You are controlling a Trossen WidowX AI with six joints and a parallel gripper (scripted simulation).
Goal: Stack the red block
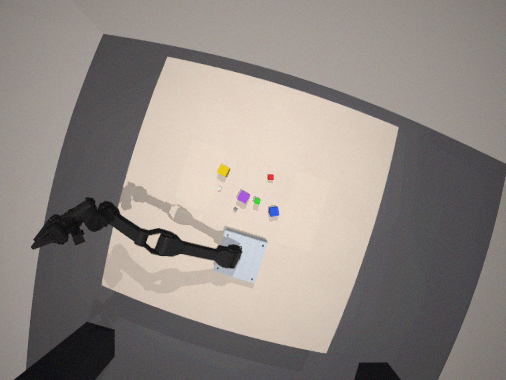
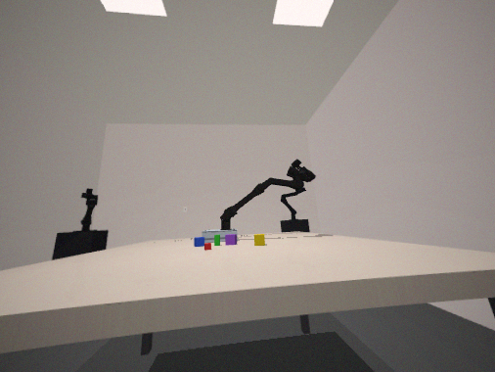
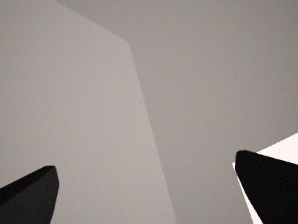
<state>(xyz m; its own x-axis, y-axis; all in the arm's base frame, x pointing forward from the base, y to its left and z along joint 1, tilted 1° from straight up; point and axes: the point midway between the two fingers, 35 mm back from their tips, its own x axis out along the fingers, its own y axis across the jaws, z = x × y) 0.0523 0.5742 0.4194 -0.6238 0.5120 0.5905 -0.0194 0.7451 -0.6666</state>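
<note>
Right now the red block is 720 mm to the right of my gripper tip, 480 mm below it and 330 mm ahead of it. Round my gripper tip: yellow block (500 mm to the right, 470 mm below, 330 mm ahead); then blue block (760 mm to the right, 470 mm below, 170 mm ahead); then purple block (610 mm to the right, 470 mm below, 220 mm ahead).
</note>
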